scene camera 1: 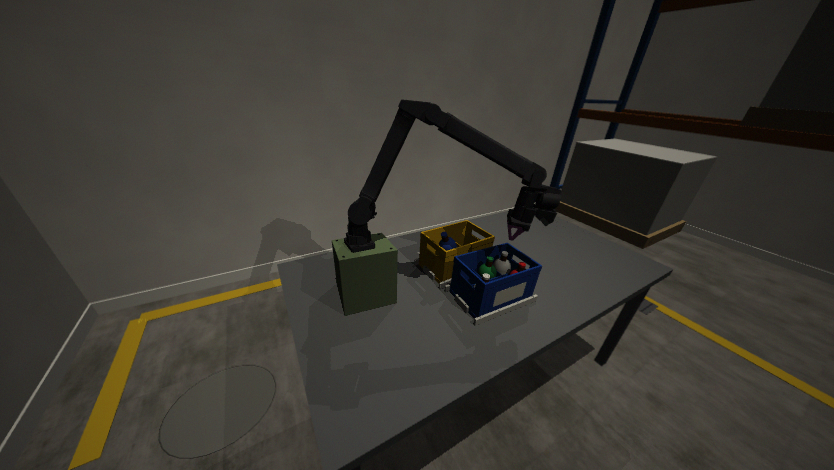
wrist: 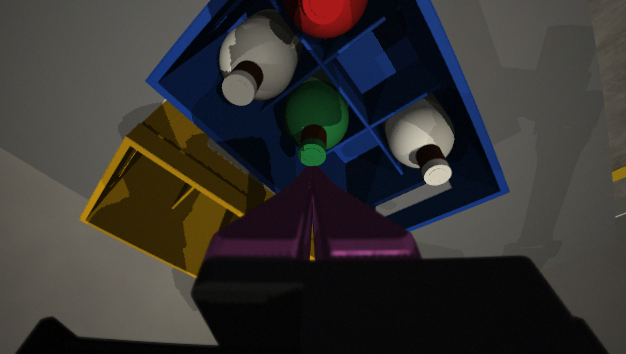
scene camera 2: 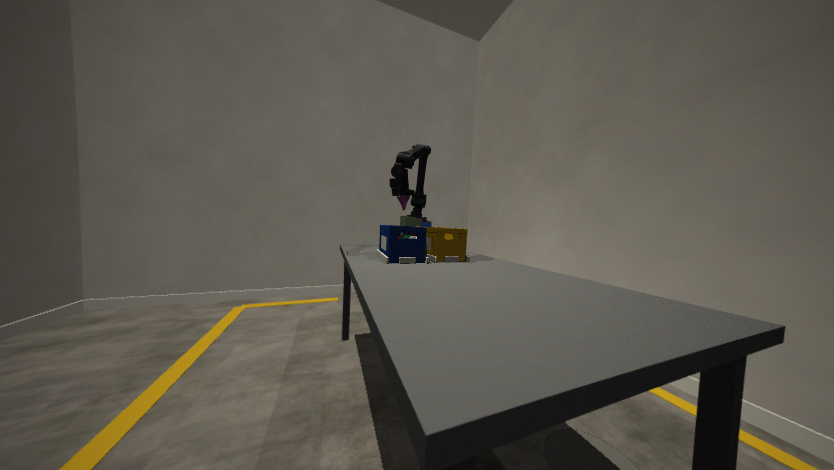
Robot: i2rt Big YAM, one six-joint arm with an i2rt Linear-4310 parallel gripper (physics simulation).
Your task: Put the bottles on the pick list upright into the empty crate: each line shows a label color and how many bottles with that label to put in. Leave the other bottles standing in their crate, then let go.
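Places are measured from the arm's base along level axes (x ahead, y left, z up), in millimetres.
Where they show: gripper, fingertip midpoint: [scene camera 1: 510, 240] [wrist: 312, 176] [scene camera 2: 404, 210]; arm's base at its link origin: [scene camera 1: 359, 244] [scene camera 2: 415, 218].
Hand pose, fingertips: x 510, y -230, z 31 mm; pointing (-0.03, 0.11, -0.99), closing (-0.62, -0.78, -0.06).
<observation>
Each offset is from my fingertips to the top centre of the thing. "spot": to the spot under its first point. Level surfaces: height alone.
My gripper [scene camera 1: 512, 238] [scene camera 2: 403, 209] [wrist: 312, 176] is shut and empty, above the blue crate @(dx -43, dy +0, dz -83 mm) [scene camera 1: 466, 294] [scene camera 2: 408, 249] [wrist: 466, 102]. In the wrist view its tips overlap the lower edge of the green bottle's cap. In the blue crate stand a green bottle @(dx -41, dy +41, dz -96 mm) [scene camera 1: 487, 269] [wrist: 317, 112], a white bottle @(dx +43, dy +49, dz -96 mm) [scene camera 1: 502, 266] [wrist: 265, 55], a second white bottle @(dx -131, dy -42, dz -96 mm) [scene camera 1: 486, 276] [wrist: 417, 132] and a red bottle @(dx +49, dy -40, dz -96 mm) [scene camera 1: 522, 266] [wrist: 330, 15], cut off in the wrist view. A blue bottle @(dx -150, dy +182, dz -23 mm) [scene camera 1: 446, 242] [scene camera 2: 426, 223] stands in the yellow crate @(dx -64, dy +236, dz -83 mm) [scene camera 1: 431, 262] [scene camera 2: 458, 248] [wrist: 105, 181]. The pick list's text is not visible.
The two crates stand side by side on the grey table @(dz -259 mm) [scene camera 1: 595, 265] [scene camera 2: 496, 326], with pale strips @(spot: dx -53, dy -104, dz -241 mm) [scene camera 1: 506, 310] along their bases. The arm stands on a green block [scene camera 1: 367, 283]. A large grey box [scene camera 1: 630, 186] is beyond the table, beside a shelf rack [scene camera 1: 583, 75].
</observation>
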